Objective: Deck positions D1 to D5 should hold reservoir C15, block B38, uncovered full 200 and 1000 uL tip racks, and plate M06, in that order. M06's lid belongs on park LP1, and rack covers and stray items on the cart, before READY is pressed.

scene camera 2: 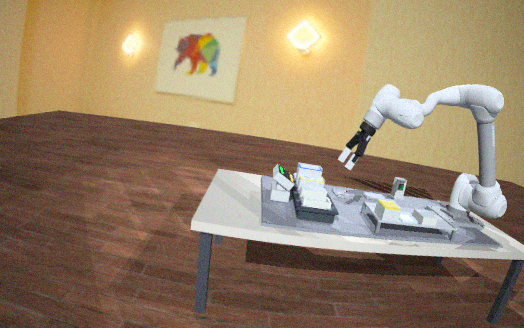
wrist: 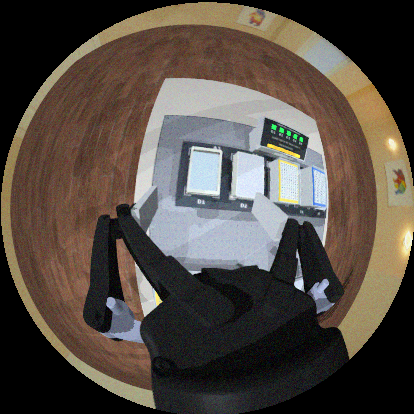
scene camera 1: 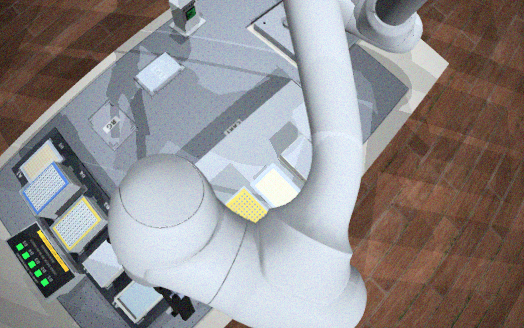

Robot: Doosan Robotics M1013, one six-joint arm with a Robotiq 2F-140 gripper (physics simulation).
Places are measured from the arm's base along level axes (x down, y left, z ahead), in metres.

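Pixels of known places: gripper, between the fingertips: (scene camera 2: 343,164) (wrist: 207,198); arm's base, origin of its link: (scene camera 2: 456,215).
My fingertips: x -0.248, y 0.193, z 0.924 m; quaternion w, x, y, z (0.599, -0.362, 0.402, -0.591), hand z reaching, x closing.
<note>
For each thing: its top centre in the pictures, then the offset to it from my fingertips. "*": a spot on its surface instead.
- pale-blue reservoir, centre of its top: (wrist: 204,169) (scene camera 1: 140,295) (scene camera 2: 316,198) dy -0.021, dx +0.177, dz +0.087 m
- white block, centre of its top: (scene camera 1: 107,259) (wrist: 250,174) (scene camera 2: 313,188) dy -0.144, dx +0.166, dz +0.076 m
- yellow-rimmed rack, centre of its top: (scene camera 1: 74,223) (wrist: 291,180) (scene camera 2: 311,176) dy -0.268, dx +0.138, dz +0.065 m
- blue-rimmed rack, centre of its top: (scene camera 1: 42,186) (wrist: 321,186) (scene camera 2: 310,165) dy -0.391, dx +0.105, dz +0.054 m
- beige-welled plate, centre of its top: (scene camera 1: 39,163) dy -0.515, dx +0.194, dz +0.043 m
- pale panel, centre of its top: (scene camera 1: 158,71) dy -0.470, dx +0.248, dz -0.422 m
- cart, centre of its top: (scene camera 1: 274,159) (scene camera 2: 409,214) dy +0.011, dx +0.200, dz -0.418 m
- yellow dotted item, centre of its top: (scene camera 1: 249,216) (scene camera 2: 389,204) dy +0.061, dx +0.146, dz -0.250 m
- cream-topped item, centre of its top: (scene camera 1: 278,190) (scene camera 2: 406,216) dy +0.073, dx +0.190, dz -0.358 m
- status panel, a spot on its surface: (scene camera 1: 42,260) (wrist: 285,139) * dy -0.272, dx +0.142, dz +0.202 m
- READY post, centre of its top: (scene camera 2: 400,178) dy -0.548, dx +0.136, dz -0.632 m
- RG pad, centre of its top: (scene camera 1: 110,123) (scene camera 2: 342,192) dy -0.458, dx +0.252, dz -0.193 m
- box, centre of its top: (scene camera 1: 307,160) (scene camera 2: 425,213) dy +0.084, dx +0.164, dz -0.465 m
My gripper (scene camera 2: 347,161) (wrist: 207,198) is open and empty, high above the table. In scene camera 1 the arm hides its fingertips. The pale-blue reservoir (scene camera 1: 140,300) (wrist: 204,171) sits at D1, the white block (scene camera 1: 104,266) (wrist: 248,176) at D2. The yellow-rimmed rack (scene camera 1: 77,225) (wrist: 289,182) and blue-rimmed rack (scene camera 1: 46,187) (wrist: 319,187) stand uncovered beside them. The beige-welled plate (scene camera 1: 41,160) is at the far end. A pale panel (scene camera 1: 160,72) lies at LP1, lettering faintly visible. The cart (scene camera 1: 260,130) holds a yellow dotted item (scene camera 1: 246,205) (scene camera 2: 387,209) and a cream-topped item (scene camera 1: 276,186).
The status panel (scene camera 1: 42,260) (scene camera 2: 283,175) (wrist: 285,137) shows several green lights behind the deck. The READY post (scene camera 1: 187,15) (scene camera 2: 399,187) stands at the table's far side. The RG pad (scene camera 1: 112,126) lies between deck and LP1. Another box (scene camera 2: 425,217) stands on the cart, partly arm-hidden in scene camera 1.
</note>
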